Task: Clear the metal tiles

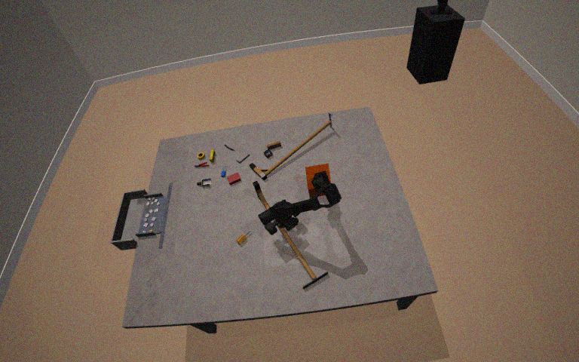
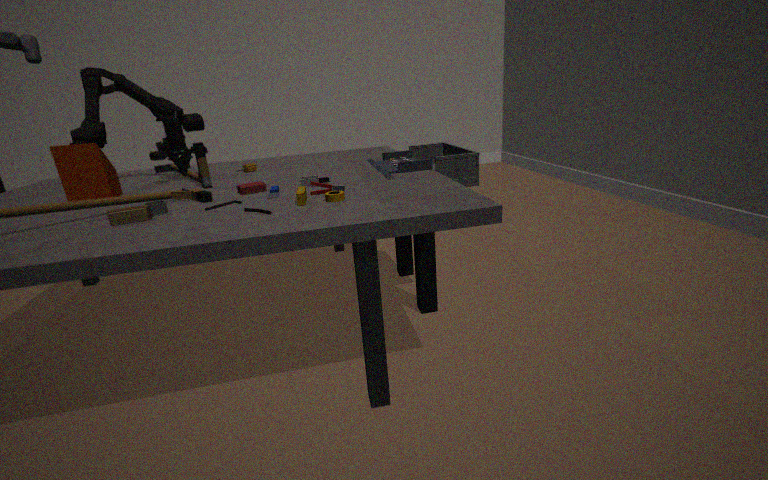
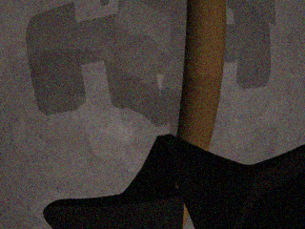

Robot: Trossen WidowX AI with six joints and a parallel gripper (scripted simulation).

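My gripper tip is 40 mm to the right of the long scraper and 50 mm below it. The rest, counted from my gripper tip: blue piece: 310 mm ahead, 480 mm to the right, 10 mm below; yellow screwdriver: 230 mm ahead, 20 mm to the left; red block: 250 mm ahead, 400 mm to the right.
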